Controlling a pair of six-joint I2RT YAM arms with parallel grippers.
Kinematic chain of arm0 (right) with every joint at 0, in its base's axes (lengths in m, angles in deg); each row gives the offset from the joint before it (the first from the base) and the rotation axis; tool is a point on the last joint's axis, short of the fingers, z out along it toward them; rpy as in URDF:
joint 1: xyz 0 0 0.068 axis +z
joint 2: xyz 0.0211 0.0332 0.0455 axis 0.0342 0.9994 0
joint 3: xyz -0.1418 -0.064 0.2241 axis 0.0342 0.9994 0
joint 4: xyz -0.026 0.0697 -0.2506 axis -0.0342 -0.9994 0
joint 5: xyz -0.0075 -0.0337 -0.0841 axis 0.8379 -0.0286 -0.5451
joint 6: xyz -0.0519 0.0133 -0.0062 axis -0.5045 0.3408 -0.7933
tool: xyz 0 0 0 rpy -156.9 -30.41 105.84
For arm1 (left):
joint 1: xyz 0 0 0.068 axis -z
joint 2: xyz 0.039 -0.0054 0.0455 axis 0.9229 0.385 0
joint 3: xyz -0.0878 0.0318 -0.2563 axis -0.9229 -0.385 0
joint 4: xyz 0.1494 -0.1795 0.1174 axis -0.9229 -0.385 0
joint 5: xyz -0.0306 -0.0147 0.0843 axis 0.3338 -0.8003 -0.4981
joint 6: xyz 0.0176 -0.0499 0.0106 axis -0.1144 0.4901 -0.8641
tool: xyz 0 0 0 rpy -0.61 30.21 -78.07
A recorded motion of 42 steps. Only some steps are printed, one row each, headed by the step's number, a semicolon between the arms.
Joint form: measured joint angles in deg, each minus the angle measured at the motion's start. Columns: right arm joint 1, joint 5, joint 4, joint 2, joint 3, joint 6; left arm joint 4, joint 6, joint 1, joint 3, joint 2, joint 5.
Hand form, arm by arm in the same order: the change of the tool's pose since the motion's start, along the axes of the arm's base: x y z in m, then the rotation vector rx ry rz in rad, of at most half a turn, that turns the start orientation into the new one. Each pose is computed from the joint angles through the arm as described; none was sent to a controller.
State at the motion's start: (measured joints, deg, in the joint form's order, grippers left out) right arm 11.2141 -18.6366 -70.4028 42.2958 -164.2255 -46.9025; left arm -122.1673 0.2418 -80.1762 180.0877 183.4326 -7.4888
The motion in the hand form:
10: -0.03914 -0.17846 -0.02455 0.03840 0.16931 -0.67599; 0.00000 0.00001 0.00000 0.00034 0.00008 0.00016
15: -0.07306 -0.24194 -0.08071 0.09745 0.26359 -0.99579; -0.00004 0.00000 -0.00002 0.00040 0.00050 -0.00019
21: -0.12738 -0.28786 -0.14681 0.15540 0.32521 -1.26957; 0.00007 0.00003 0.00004 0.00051 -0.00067 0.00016
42: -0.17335 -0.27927 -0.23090 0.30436 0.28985 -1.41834; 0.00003 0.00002 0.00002 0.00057 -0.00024 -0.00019
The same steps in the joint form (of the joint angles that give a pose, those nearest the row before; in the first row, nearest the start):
10: -32.83 -0.48 -4.41 -1.81 7.13 6.03; 0.00 0.00 0.00 0.00 0.00 -0.02
15: -45.99 -0.39 2.80 -1.81 20.02 11.45; -0.02 -0.02 0.00 0.00 0.00 -0.02
21: -59.01 -0.44 13.90 -1.88 35.12 14.36; 0.04 0.00 0.00 0.00 0.00 -0.02
42: -66.07 6.01 34.05 -3.28 56.98 17.11; 0.02 -0.02 0.00 0.00 0.00 -0.02

